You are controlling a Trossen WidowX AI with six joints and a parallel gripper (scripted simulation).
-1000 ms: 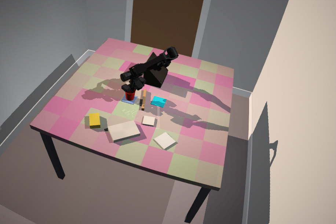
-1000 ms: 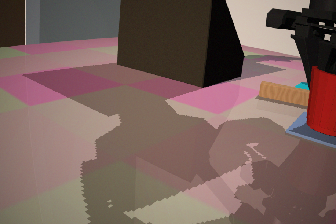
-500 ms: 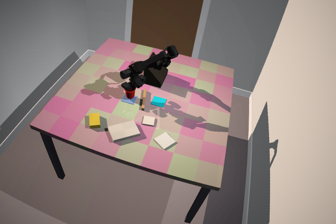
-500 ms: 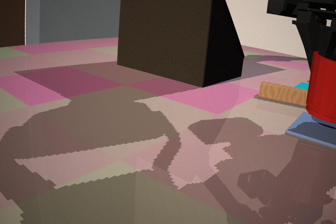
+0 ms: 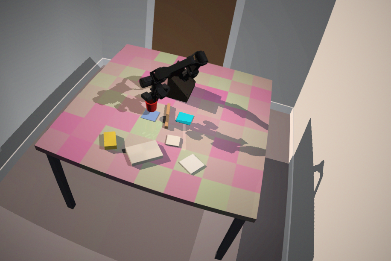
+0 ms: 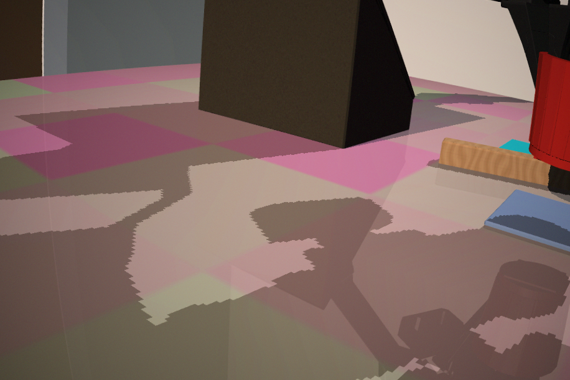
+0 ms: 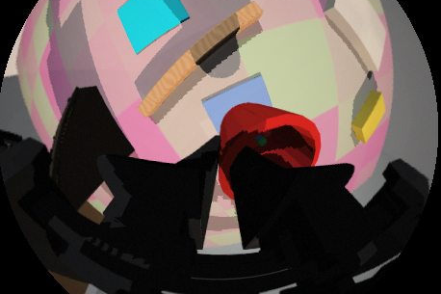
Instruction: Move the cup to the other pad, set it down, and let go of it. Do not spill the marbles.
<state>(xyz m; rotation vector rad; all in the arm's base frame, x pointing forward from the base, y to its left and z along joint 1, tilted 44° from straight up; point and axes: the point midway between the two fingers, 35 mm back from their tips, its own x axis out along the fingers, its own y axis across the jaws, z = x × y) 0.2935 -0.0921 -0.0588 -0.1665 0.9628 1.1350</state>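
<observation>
The cyan pad lies 10 mm behind my gripper tip, 200 mm to the left of it and 90 mm below it. Also, from my gripper tip: wooden bar 10 mm ahead, 90 mm to the left, 80 mm below; then red cup 20 mm ahead, 20 mm to the right; then yellow block 330 mm ahead, 170 mm to the right, 70 mm below.
</observation>
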